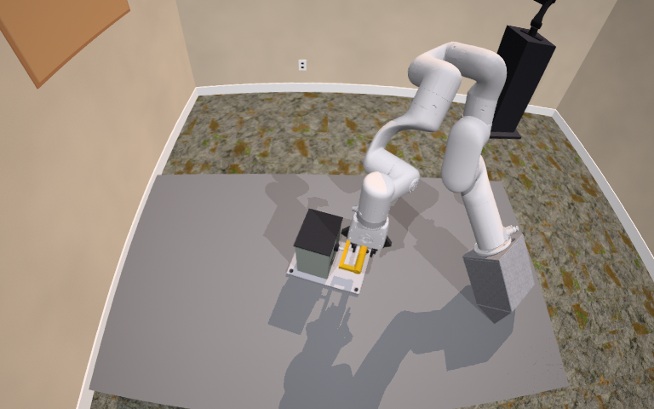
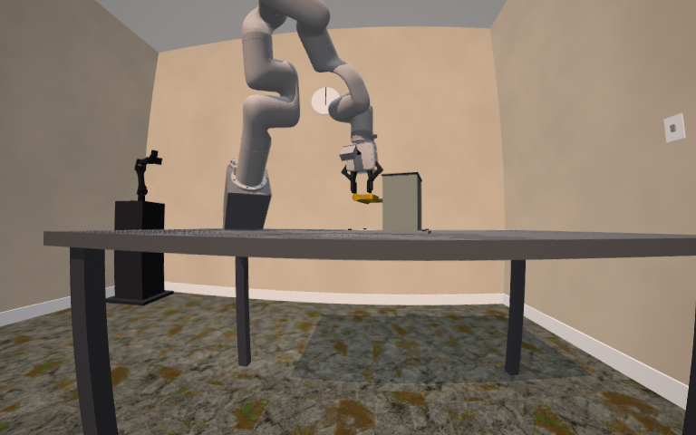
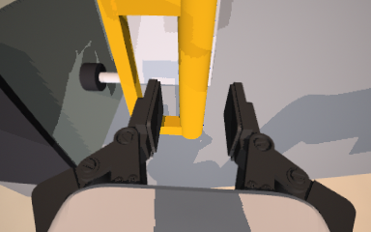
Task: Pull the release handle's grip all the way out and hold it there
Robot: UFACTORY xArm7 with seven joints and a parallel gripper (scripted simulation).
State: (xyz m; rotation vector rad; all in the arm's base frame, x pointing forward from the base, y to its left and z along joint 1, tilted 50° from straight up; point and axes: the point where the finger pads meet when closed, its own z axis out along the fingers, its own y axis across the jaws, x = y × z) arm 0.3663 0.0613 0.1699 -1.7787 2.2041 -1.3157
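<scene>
My hand is 140 mm above the base plate, 90 mm short of it and 40 mm to the left of it.
</scene>
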